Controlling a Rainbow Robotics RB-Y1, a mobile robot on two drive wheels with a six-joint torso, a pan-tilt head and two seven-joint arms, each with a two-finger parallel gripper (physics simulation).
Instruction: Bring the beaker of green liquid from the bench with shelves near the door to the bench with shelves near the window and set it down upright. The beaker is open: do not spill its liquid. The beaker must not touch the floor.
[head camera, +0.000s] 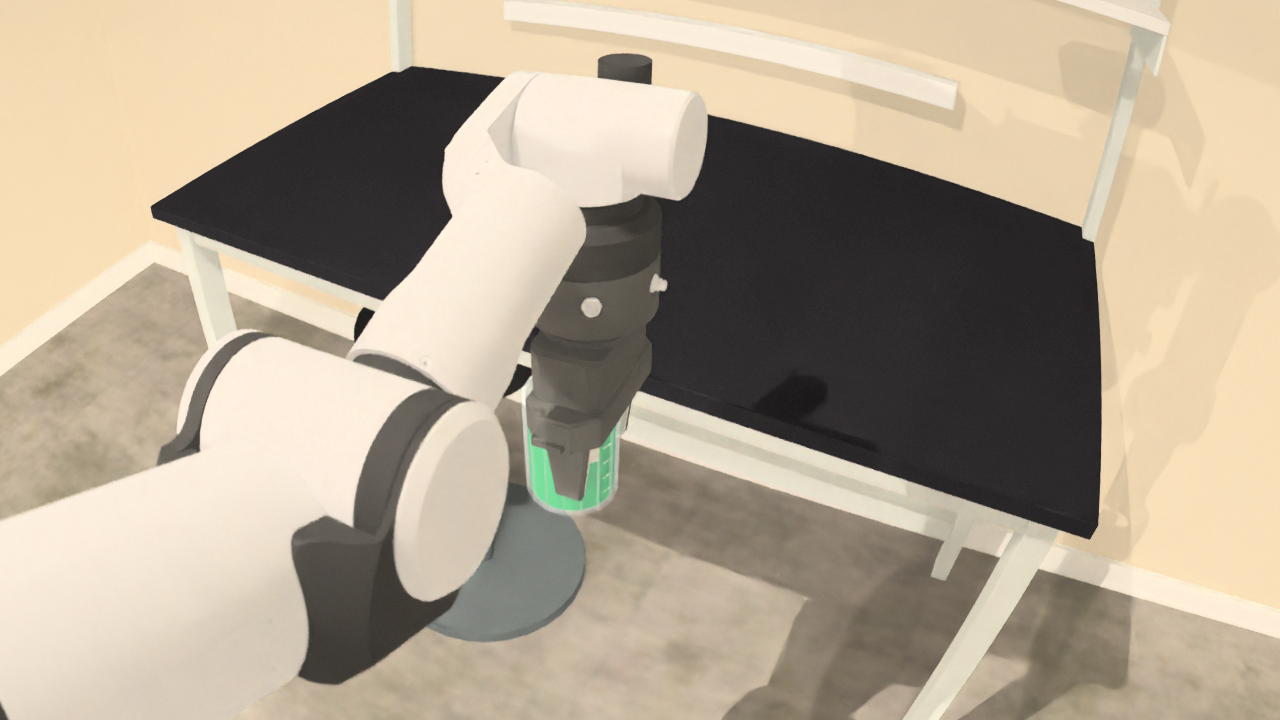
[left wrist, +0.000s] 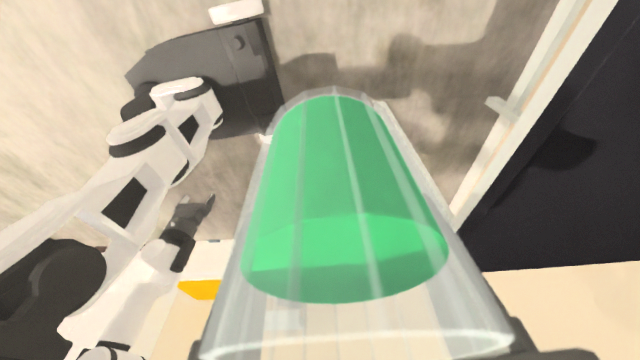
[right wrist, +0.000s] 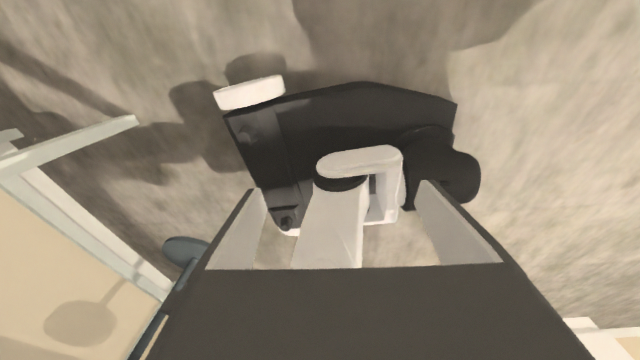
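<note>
The beaker of green liquid (head camera: 539, 479) (left wrist: 345, 200) is upright between the fingers of my left gripper (head camera: 581, 474), which is shut on it. The liquid fills the lower part of the beaker, well under the rim. In the head view the beaker hangs in front of the near edge of a black-topped bench (head camera: 877, 295) (left wrist: 575, 210), over the floor. My right gripper (right wrist: 338, 195) is open and empty; it also shows small in the left wrist view (left wrist: 199, 199). The far fingertip on the beaker is hidden in the head view.
A round grey-blue stool base (head camera: 537, 582) stands on the floor below the beaker; part of the stool shows in the right wrist view (right wrist: 185, 250). Bench legs (head camera: 980, 631) stand at the near right. A pale shelf rail (head camera: 733, 44) runs behind the bench. My dark wheeled base (left wrist: 240, 75) (right wrist: 340, 115) shows below.
</note>
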